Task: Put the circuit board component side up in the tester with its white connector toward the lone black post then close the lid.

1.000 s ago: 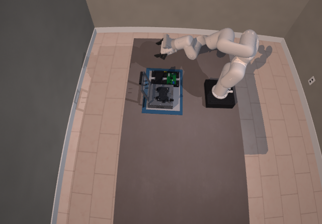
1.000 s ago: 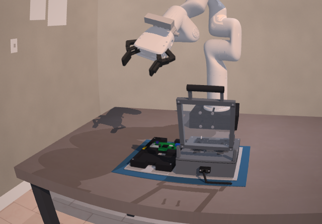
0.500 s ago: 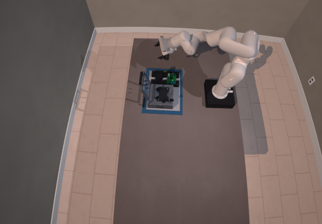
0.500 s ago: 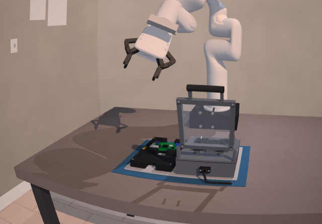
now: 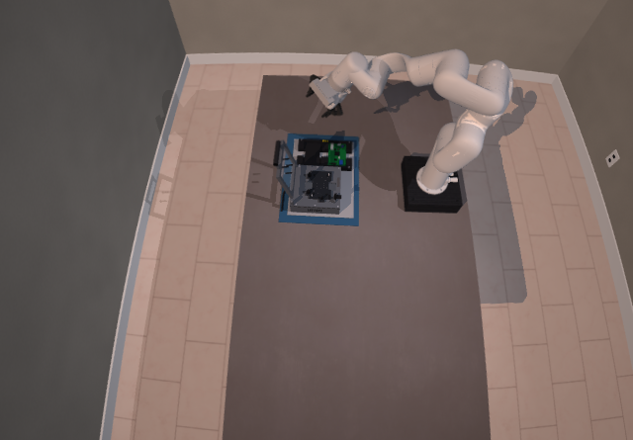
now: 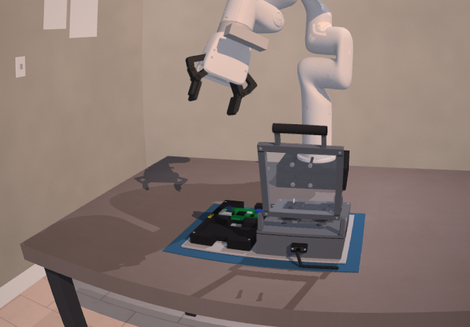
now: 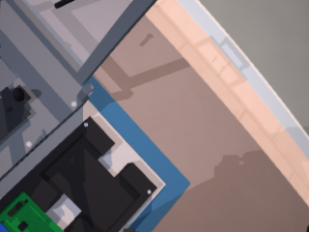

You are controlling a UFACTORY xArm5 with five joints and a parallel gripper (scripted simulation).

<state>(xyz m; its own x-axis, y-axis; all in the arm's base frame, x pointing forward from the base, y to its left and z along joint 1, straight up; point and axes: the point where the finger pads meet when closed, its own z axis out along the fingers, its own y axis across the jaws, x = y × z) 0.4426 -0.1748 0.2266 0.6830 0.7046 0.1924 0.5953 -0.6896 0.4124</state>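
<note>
My gripper is now 8 cm past the green circuit board, 3 cm to the right of it and 27 cm above it. Round my hand: clear lid: 11 cm ahead, 19 cm to the left, 11 cm below; then nest: 1 cm behind, 21 cm to the left, 22 cm below.
</note>
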